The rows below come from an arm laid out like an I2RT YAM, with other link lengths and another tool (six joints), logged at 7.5 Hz.
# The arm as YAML. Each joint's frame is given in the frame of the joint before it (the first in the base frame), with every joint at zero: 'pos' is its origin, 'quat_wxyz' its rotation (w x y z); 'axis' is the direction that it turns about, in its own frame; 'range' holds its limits. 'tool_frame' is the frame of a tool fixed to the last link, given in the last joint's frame.
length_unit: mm
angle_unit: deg
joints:
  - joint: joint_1
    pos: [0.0, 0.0, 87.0]
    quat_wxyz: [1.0, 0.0, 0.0, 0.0]
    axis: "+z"
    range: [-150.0, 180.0]
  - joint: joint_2
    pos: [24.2, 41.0, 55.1]
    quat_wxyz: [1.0, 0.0, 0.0, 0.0]
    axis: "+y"
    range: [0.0, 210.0]
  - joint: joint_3
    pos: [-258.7, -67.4, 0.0]
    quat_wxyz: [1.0, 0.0, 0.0, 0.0]
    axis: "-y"
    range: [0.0, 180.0]
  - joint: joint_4
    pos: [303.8, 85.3, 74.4]
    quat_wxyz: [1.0, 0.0, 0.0, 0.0]
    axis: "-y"
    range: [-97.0, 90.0]
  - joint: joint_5
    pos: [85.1, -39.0, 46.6]
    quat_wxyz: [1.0, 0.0, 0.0, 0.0]
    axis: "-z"
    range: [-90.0, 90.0]
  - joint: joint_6
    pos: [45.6, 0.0, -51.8]
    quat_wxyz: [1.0, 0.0, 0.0, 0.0]
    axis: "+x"
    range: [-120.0, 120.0]
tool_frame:
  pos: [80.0, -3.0, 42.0]
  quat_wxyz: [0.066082, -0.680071, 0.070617, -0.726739]
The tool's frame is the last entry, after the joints.
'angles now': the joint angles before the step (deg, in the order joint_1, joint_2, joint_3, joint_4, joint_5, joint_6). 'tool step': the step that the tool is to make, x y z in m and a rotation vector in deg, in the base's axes. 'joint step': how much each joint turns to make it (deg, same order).
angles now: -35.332 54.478 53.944 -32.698 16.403 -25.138
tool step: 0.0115 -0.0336 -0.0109 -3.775 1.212 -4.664
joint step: -1.732 5.922 -0.011 7.728 4.490 -1.698
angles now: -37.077 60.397 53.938 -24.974 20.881 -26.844
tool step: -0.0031 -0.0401 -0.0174 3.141 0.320 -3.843
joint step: -5.118 6.195 2.385 1.138 -2.269 1.246
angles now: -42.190 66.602 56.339 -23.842 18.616 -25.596
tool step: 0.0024 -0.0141 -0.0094 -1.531 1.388 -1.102
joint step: -0.938 2.488 -0.320 3.392 1.286 -1.722
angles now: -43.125 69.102 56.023 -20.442 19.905 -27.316
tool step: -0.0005 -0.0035 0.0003 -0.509 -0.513 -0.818
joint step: -0.201 0.322 -0.139 1.065 0.527 0.343
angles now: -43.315 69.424 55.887 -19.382 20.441 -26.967
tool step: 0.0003 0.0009 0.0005 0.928 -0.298 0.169
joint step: -0.009 0.089 0.543 -1.109 -0.631 0.680
